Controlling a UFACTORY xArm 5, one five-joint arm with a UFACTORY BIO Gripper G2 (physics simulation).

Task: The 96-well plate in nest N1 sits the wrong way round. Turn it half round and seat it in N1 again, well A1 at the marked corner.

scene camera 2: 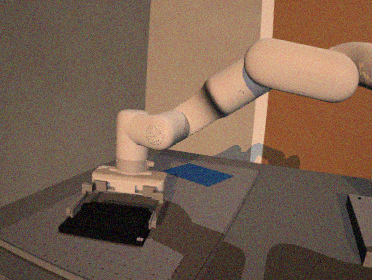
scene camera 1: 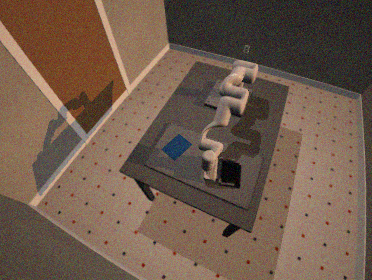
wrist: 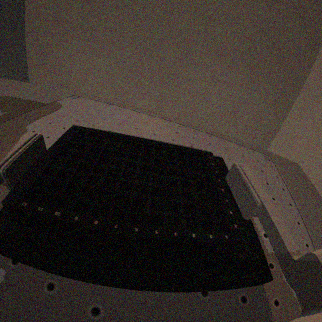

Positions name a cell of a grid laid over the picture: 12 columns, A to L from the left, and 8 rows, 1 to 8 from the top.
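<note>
Black 96-well plate (scene camera 2: D7), also (wrist: D5). Flat blue rectangle (scene camera 2: G5). Black nest N1 (scene camera 2: D7), also (wrist: E7). My gripper (scene camera 2: D7).
</note>
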